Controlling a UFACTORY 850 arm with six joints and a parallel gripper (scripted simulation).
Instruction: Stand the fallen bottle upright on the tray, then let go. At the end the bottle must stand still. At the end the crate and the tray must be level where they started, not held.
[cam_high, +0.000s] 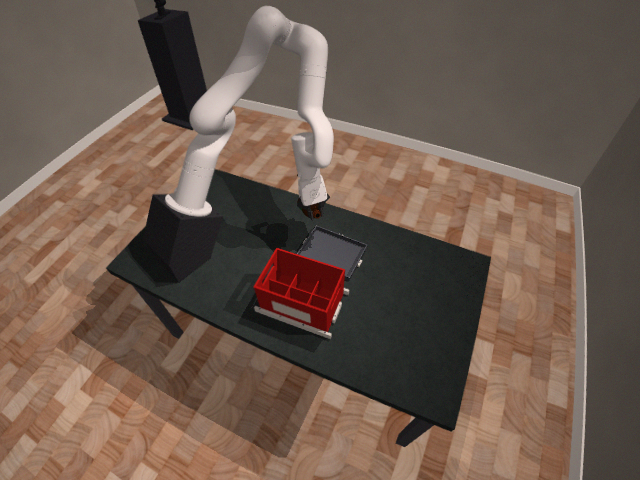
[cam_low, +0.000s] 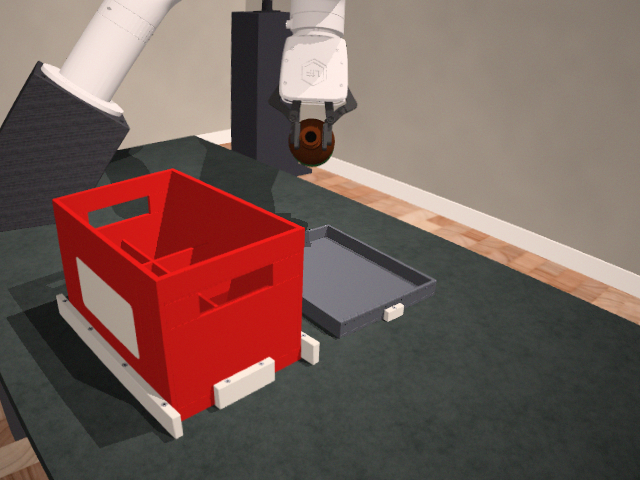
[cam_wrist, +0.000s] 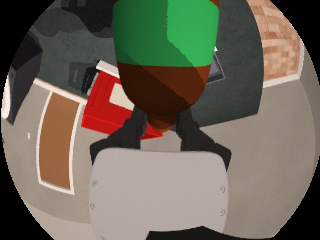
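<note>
The brown bottle lies 40 mm behind my hand, 30 mm to the left of it and 20 mm below it. The rest, counted from my hand: grey shallow tray 80 mm ahead, 10 mm to the right, 190 mm below; then red crate 90 mm ahead, 280 mm to the right, 120 mm below.
</note>
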